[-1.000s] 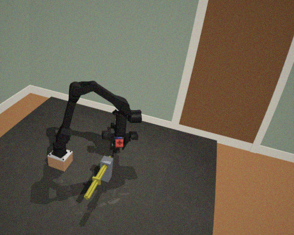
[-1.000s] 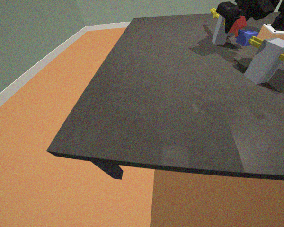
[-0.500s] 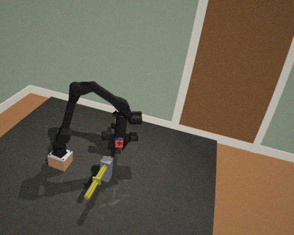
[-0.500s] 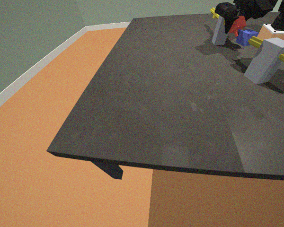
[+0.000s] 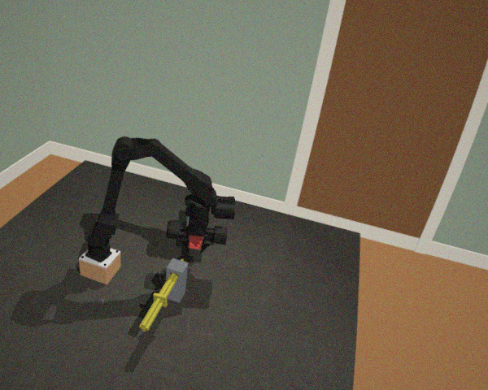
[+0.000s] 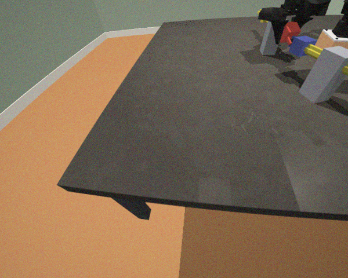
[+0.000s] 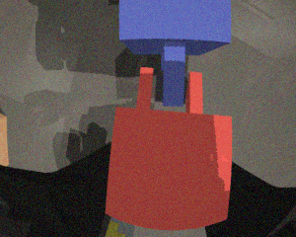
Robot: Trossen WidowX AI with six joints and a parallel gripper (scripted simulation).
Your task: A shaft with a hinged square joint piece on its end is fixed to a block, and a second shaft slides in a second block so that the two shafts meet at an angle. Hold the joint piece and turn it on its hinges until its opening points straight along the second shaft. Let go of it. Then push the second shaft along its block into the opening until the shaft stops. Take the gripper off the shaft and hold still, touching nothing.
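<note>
The red square joint piece is 30 mm above my gripper tip and 10 mm to the left of it.
</note>
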